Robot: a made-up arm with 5 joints.
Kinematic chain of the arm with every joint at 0, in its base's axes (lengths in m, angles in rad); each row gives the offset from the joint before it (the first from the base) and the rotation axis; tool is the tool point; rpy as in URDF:
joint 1: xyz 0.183 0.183 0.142 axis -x
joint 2: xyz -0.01 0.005 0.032 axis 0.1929 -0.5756 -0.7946
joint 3: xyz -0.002 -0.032 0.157 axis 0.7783 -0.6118 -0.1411
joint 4: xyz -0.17 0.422 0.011 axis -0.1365 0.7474 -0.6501
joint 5: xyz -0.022 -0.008 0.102 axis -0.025 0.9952 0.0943
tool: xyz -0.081 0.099 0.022 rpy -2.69 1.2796 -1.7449
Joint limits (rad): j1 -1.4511..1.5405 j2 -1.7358..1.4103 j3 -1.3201..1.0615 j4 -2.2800..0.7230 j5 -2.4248..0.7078
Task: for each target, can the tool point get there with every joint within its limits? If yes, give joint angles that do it. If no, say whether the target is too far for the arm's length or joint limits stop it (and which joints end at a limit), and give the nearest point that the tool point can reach.
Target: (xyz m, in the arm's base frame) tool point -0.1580 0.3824 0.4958
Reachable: yes | joints 0.4240 -1.4968 0.0818 -1.4000 -1.1138
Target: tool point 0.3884 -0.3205 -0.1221
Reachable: no: joint limits stop it (at a limit: joint 1, joint 2, joint 3) | nearest point 0.1706 -0.2191 0.0242 | short by 0.281 m
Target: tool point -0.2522 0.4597 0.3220
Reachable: yes | joints 0.8834 -1.2331 -0.6376 -0.8907 -1.7442
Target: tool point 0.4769 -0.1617 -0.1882
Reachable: no: joint limits stop it (at a limit: joint 1, joint 3, joint 4, joint 5) | nearest point 0.3467 0.1406 -0.2350 | short by 0.333 m
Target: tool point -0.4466 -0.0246 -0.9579
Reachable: no: too far | nearest point -0.0906 0.2045 -0.3500 | short by 0.741 m
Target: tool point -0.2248 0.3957 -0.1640
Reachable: yes | joints 1.2189 -0.2349 -0.8380 -0.1022 -1.1478
